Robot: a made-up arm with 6 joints.
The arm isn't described. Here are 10 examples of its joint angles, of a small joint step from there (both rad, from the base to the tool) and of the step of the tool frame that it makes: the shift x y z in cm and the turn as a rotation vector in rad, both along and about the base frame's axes.
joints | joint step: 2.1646 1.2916 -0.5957 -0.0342 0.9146 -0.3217 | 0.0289 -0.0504 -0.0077 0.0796 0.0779 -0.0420
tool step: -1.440 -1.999 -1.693 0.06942 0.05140 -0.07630
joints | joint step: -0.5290 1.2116 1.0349 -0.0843 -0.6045 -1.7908 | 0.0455 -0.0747 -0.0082 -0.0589 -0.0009 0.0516
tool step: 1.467 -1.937 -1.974 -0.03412 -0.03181 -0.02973
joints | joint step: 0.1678 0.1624 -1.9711 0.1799 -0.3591 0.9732 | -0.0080 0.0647 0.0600 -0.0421 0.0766 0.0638
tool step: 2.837 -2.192 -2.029 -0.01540 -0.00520 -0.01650
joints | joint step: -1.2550 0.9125 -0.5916 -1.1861 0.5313 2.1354 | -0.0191 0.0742 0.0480 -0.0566 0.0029 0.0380
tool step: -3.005 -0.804 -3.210 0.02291 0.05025 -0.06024
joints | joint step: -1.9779 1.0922 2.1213 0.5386 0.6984 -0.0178 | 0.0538 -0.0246 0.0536 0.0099 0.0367 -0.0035
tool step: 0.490 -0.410 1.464 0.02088 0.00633 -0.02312
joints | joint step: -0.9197 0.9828 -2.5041 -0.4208 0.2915 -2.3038 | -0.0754 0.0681 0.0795 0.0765 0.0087 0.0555
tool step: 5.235 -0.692 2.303 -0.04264 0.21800 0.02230
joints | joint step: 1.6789 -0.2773 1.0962 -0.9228 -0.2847 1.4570 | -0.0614 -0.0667 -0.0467 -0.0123 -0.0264 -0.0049
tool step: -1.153 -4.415 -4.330 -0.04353 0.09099 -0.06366
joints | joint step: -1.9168 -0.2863 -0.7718 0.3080 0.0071 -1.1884 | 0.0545 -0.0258 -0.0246 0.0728 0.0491 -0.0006
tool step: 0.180 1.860 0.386 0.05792 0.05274 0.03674
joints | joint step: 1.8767 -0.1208 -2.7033 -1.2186 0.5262 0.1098 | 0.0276 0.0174 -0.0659 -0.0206 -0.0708 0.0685
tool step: 3.140 3.377 1.801 0.01364 -0.01608 -0.03392
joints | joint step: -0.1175 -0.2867 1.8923 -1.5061 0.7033 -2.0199 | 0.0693 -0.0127 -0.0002 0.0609 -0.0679 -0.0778
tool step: 0.708 2.145 -2.993 0.04180 -0.07786 -0.11388
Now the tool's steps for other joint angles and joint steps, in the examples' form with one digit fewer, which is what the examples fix.
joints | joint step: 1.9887 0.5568 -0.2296 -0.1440 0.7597 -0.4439 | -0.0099 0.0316 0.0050 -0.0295 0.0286 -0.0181
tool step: 0.53 0.62 0.34 0.0477 -0.0057 0.0217
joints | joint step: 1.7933 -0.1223 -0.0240 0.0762 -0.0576 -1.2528 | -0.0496 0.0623 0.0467 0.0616 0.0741 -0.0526
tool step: 1.94 4.18 2.06 -0.0432 -0.0397 0.0305
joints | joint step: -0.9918 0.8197 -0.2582 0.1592 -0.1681 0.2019 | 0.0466 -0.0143 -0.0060 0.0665 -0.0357 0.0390
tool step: 0.94 1.81 0.35 0.0708 0.0185 0.0776
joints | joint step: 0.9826 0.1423 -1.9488 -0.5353 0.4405 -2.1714 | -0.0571 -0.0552 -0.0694 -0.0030 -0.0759 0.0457
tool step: -3.81 0.53 3.41 -0.1015 0.0282 -0.0119
